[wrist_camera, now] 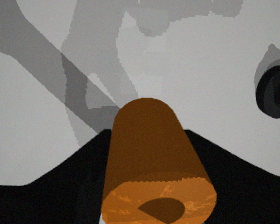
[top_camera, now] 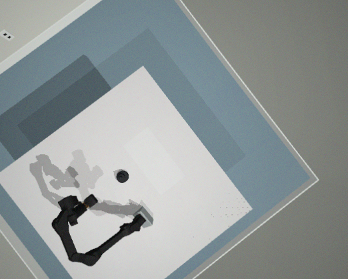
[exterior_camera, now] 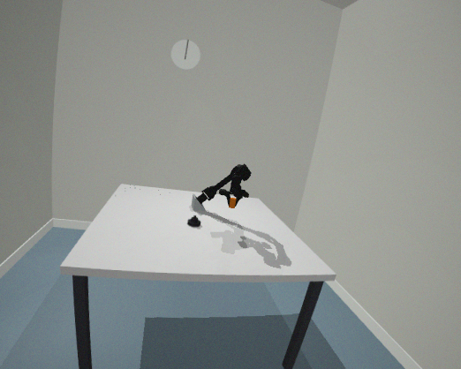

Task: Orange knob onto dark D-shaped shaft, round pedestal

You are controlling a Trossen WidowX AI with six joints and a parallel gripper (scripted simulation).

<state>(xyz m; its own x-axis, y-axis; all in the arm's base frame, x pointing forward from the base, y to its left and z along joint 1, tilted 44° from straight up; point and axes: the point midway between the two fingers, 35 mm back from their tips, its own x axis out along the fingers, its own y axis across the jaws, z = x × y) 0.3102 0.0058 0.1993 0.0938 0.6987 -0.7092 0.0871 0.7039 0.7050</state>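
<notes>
The pedestal lies 230 mm to the right of my gripper tip, 120 mm below it and 20 mm behind it. Round my gripper tip: orange knob 20 mm above.
</notes>
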